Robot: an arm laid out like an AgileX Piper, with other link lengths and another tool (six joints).
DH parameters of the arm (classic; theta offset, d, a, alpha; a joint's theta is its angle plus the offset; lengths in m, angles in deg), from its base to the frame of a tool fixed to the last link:
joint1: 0 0.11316 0 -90
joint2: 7.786 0 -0.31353 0
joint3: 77.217 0 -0.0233 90
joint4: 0 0.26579 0 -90
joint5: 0 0 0 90
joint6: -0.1 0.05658 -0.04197 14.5
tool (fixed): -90 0.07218 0 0
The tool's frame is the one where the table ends.
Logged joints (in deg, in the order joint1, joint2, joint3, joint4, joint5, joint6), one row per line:
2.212 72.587 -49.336 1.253 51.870 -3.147
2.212 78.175 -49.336 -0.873 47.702 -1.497
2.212 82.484 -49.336 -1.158 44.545 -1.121
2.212 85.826 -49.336 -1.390 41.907 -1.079
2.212 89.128 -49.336 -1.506 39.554 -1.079
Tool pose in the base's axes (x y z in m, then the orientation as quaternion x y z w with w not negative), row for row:
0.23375 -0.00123 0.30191 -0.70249 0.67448 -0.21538 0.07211
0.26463 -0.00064 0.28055 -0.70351 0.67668 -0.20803 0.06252
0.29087 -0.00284 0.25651 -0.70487 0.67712 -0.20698 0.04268
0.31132 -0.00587 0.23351 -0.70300 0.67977 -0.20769 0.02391
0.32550 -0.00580 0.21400 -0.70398 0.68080 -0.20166 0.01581
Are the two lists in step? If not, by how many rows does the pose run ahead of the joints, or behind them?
The pose runs 2 rows behind the joints: the pose in row i belongs to the joints in row i - 2.
